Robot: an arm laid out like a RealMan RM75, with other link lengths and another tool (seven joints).
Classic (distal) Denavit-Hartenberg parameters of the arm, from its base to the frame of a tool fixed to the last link. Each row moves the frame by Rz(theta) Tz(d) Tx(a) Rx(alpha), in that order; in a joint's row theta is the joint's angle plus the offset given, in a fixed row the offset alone. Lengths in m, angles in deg.
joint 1: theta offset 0, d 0.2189, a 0, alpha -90
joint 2: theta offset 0, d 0, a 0, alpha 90
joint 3: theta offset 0, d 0.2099, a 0, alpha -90
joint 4: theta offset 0, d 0, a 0, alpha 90
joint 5: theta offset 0, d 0.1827, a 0, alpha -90
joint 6: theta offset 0, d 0, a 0, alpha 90
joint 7: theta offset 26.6, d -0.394, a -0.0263, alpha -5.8
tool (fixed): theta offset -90, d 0.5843, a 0, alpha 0
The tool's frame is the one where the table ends.
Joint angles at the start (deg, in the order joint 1, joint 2, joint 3, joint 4, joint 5, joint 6, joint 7):
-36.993 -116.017 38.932 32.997 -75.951 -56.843 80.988
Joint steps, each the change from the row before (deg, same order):
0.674 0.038 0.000 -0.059 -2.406 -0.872 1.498
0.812 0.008 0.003 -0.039 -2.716 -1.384 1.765
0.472 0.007 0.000 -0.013 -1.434 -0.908 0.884
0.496 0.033 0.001 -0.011 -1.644 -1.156 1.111
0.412 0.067 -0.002 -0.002 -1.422 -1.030 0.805
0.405 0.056 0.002 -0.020 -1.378 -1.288 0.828
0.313 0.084 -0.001 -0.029 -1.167 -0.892 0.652
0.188 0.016 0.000 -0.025 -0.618 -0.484 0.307
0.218 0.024 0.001 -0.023 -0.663 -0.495 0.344
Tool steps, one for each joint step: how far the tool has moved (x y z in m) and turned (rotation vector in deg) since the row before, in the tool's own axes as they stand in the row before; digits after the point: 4 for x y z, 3 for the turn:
0.0002 0.0027 -0.0020 -1.774 0.160 -0.056
-0.0008 0.0033 -0.0027 -2.147 -0.083 0.053
-0.0008 0.0019 -0.0017 -1.199 -0.134 0.000
-0.0009 0.0026 -0.0019 -1.446 -0.228 0.187
-0.0006 0.0027 -0.0018 -1.298 -0.173 0.085
-0.0015 0.0030 -0.0018 -1.378 -0.410 0.147
-0.0004 0.0025 -0.0015 -1.106 -0.141 0.128
-0.0004 0.0012 -0.0008 -0.592 -0.080 -0.006
-0.0003 0.0012 -0.0009 -0.616 -0.044 0.014

